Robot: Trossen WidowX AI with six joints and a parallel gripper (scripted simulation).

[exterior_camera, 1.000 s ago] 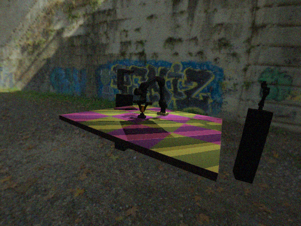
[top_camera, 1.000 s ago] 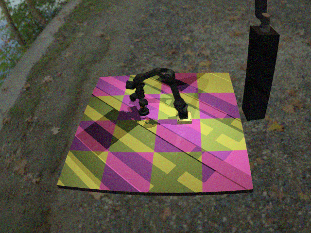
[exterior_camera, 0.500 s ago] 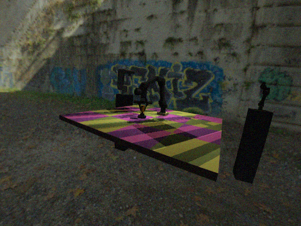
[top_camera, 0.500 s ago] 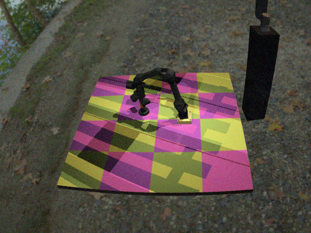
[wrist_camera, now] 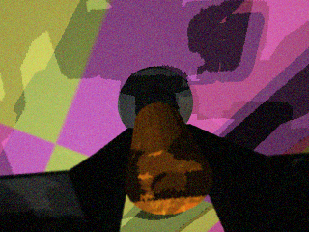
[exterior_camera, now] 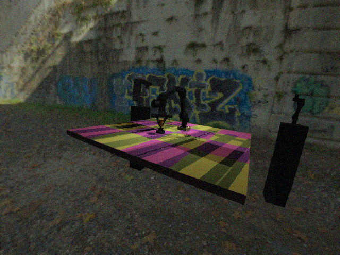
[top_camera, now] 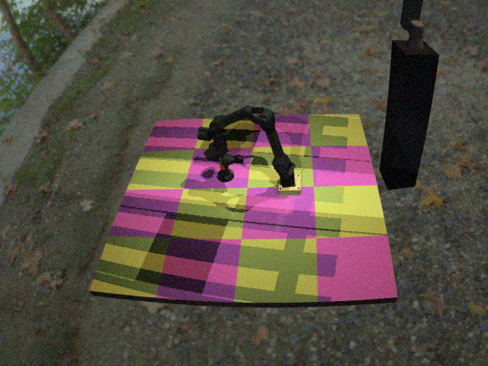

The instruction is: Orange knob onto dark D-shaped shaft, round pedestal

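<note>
Now: the orange knob 20 mm above my gripper tip. Round my gripper tip: pedestal 40 mm below.
</note>
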